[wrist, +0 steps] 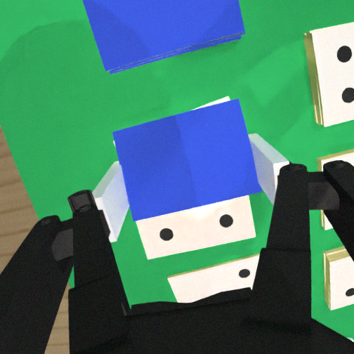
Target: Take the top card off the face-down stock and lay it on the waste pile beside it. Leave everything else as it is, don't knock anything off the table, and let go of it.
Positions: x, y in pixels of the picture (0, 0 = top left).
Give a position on a green mat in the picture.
At 66, 105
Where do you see a white card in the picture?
202, 226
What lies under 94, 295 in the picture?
The gripper.
